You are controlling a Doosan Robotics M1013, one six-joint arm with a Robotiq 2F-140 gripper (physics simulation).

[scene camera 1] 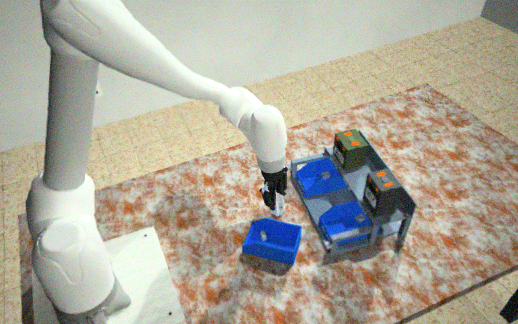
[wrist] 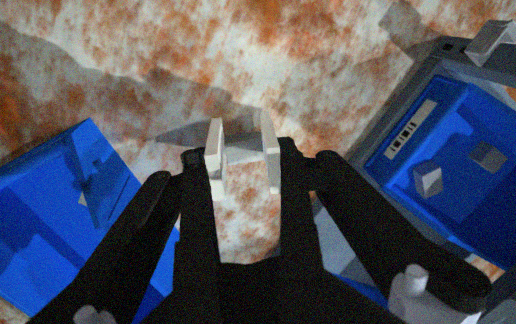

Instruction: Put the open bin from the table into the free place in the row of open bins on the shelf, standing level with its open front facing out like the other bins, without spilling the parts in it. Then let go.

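Pixels of known places: gripper, fingertip midpoint: (scene camera 1: 277, 210) (wrist: 242, 133); arm's base at its link origin: (scene camera 1: 89, 297).
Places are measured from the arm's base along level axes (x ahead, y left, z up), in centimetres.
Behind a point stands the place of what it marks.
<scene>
The blue open bin (scene camera 1: 272, 249) @[z -0.1, x 50.8, y -18.7 cm] (wrist: 35, 225) @[z -4.8, x 48.2, y -14.7 cm] stands upright on the table, with a small grey part (scene camera 1: 263, 235) @[z -3.8, x 53.2, y -10.5 cm] in it. My gripper (scene camera 1: 278, 211) @[z -5.5, x 64.4, y -3.8 cm] (wrist: 242, 133) @[z -5.5, x 64.4, y -3.8 cm] is low over the table, beside the bin on the side toward the shelf and apart from the bin. Its fingers are closed in on a small grey block (wrist: 243, 141) @[z -4.6, x 64.5, y -4.1 cm], which spans the gap between the pale fingertips; in the scene view the block is hard to make out. The grey shelf (scene camera 1: 308, 214) @[z -5.2, x 72.0, y -12.1 cm] (wrist: 334, 240) @[z -5.5, x 76.6, y -14.2 cm] holds two blue bins (scene camera 1: 320, 185) @[z -0.6, x 81.2, y -7.1 cm] (scene camera 1: 342, 227) @[z -5.2, x 77.1, y -23.0 cm] with a free place between them.
An olive-green box (scene camera 1: 354, 152) @[z 11.8, x 92.3, y -10.7 cm] and a dark grey box (scene camera 1: 386, 196) @[z 13.3, x 84.3, y -31.6 cm] stand on the raised back part of the shelf. In the wrist view a shelf bin (wrist: 465, 200) @[z -5.2, x 90.5, y -7.3 cm] with a label and grey parts is at the right. The arm's base stands on a white plate (scene camera 1: 137, 265) @[z -0.8, x 14.9, y 2.1 cm].
</scene>
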